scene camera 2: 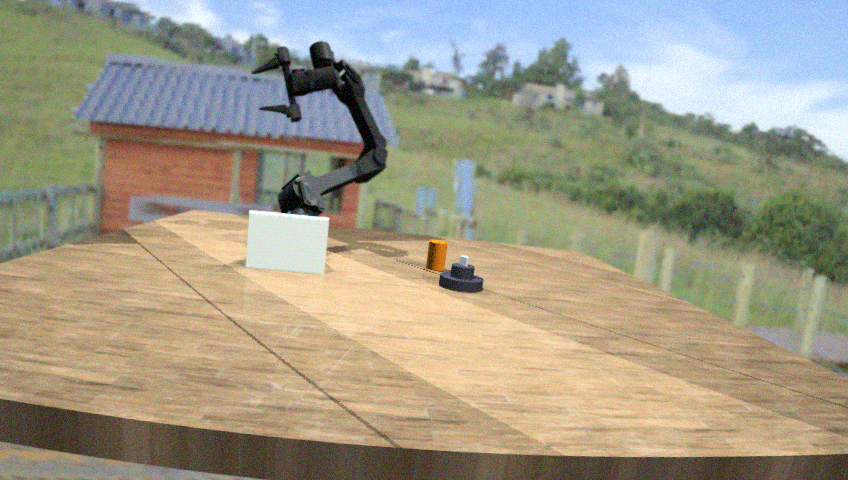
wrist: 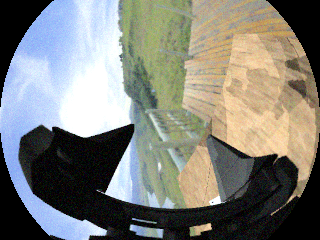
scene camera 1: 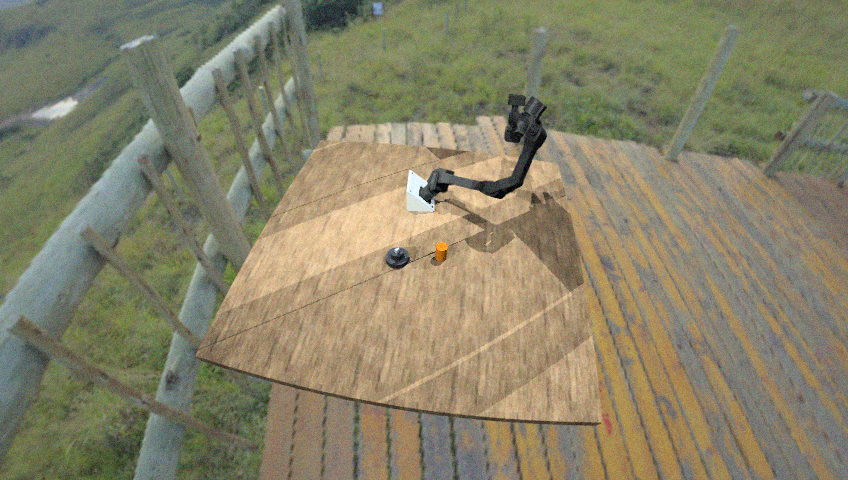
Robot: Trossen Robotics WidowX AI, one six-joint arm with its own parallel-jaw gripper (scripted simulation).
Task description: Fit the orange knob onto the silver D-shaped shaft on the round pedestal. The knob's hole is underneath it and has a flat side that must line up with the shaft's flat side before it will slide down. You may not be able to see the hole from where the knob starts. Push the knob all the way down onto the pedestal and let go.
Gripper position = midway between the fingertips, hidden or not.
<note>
My gripper [scene camera 2: 255, 91] is open, with nothing in its grasp. I also see a round pedestal [scene camera 2: 461, 278].
My gripper also shows in the wrist view [wrist: 172, 133].
</note>
